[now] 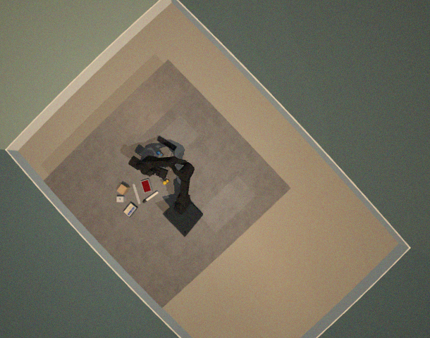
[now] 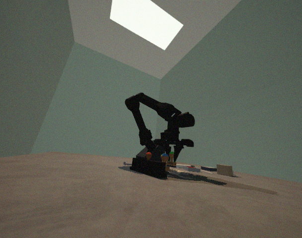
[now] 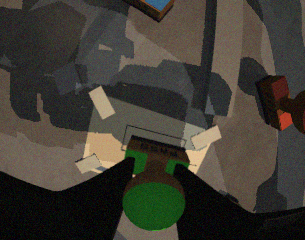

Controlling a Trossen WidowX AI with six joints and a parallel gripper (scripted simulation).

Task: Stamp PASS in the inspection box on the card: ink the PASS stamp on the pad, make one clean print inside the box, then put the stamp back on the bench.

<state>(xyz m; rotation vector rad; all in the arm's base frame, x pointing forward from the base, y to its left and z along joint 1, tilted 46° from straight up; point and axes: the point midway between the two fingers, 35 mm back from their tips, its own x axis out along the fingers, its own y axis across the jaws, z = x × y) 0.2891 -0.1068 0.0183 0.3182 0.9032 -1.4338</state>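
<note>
My gripper tip is now 10 mm to the right of the cream card and 40 mm above it. Also, from my gripper tip: green-knobbed stamp (right at my gripper tip); then red-knobbed stamp (70 mm behind, 80 mm to the right, 20 mm below); then yellow-knobbed stamp (100 mm behind, 30 mm to the left, 20 mm below).
</note>
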